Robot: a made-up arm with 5 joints. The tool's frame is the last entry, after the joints. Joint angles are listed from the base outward. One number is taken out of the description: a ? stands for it. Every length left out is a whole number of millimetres.
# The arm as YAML. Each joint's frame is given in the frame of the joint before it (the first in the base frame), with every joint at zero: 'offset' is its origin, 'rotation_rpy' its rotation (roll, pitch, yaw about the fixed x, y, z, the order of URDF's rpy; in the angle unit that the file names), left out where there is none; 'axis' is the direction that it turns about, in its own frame. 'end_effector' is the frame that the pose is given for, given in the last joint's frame.
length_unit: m
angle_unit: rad
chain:
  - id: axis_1
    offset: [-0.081, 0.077, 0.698]
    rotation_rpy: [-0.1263, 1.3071, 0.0]
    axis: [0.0, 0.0, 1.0]
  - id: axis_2
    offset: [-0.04, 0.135, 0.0]
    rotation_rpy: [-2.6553, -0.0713, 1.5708]
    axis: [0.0, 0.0, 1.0]
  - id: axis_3
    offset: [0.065, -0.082, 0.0]
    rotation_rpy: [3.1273, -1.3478, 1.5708]
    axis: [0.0, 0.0, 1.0]
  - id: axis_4
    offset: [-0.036, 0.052, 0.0]
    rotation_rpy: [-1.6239, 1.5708, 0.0]
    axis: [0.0, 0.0, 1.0]
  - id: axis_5
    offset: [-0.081, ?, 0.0]
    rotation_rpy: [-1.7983, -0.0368, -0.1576]
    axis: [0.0, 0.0, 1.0]
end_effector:
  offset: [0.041, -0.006, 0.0]
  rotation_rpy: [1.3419, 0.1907, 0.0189]
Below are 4 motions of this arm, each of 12 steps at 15 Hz.
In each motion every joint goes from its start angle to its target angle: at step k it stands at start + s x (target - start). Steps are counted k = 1, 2, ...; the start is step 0. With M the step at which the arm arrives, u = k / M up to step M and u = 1 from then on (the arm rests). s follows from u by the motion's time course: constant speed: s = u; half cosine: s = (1 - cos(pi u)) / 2; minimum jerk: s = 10 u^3 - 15 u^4 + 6 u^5.
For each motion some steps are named. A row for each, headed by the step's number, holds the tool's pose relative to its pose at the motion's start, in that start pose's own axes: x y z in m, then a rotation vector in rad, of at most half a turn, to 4 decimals.
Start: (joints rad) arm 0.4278 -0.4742 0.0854 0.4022 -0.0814
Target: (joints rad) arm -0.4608 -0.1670 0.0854 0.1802 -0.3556
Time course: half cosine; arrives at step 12
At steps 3, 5, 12:
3: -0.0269 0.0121 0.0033 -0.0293 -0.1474 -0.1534
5: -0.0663 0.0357 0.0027 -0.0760 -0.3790 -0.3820
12: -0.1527 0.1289 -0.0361 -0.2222 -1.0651 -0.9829

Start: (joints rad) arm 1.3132 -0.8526 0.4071 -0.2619 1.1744
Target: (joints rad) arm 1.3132 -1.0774 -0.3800 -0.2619 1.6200
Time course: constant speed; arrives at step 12
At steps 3, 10, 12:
3: -0.0204 -0.0150 0.0062 -0.0352 0.1836 0.2005
10: -0.0529 -0.0612 0.0329 -0.1515 0.6198 0.6624
12: -0.0572 -0.0765 0.0434 -0.1914 0.7435 0.7944

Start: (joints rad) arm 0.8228 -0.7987 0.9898 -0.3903 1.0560
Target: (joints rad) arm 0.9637 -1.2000 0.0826 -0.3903 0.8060
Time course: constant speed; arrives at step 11
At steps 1, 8, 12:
1: -0.0097 -0.0061 0.0036 -0.0236 0.0029 0.0758
8: -0.0486 -0.0529 0.0496 -0.1600 0.1272 0.5653
12: -0.0487 -0.0664 0.0793 -0.2005 0.2360 0.7418

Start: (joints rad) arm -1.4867 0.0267 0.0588 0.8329 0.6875
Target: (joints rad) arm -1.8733 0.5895 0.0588 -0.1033 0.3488
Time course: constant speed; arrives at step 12
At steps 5, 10, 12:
5: -0.0094 0.0472 0.0281 0.2110 -0.2214 -0.5706
10: -0.0274 0.0742 0.0549 0.4657 -0.5096 -1.0898
12: -0.0412 0.0821 0.0628 0.5840 -0.6373 -1.2773

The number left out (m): 0.133
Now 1 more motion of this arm.
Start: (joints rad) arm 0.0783 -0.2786 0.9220 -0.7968 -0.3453
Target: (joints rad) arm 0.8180 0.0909 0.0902 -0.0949 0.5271
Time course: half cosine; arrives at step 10
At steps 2, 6, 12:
2: 0.0056 -0.0052 0.0059 0.0604 0.1342 0.1293
6: 0.0562 -0.0266 0.0129 0.3325 0.8392 0.9631
12: 0.0929 -0.0232 -0.0094 0.4622 1.1755 1.5206

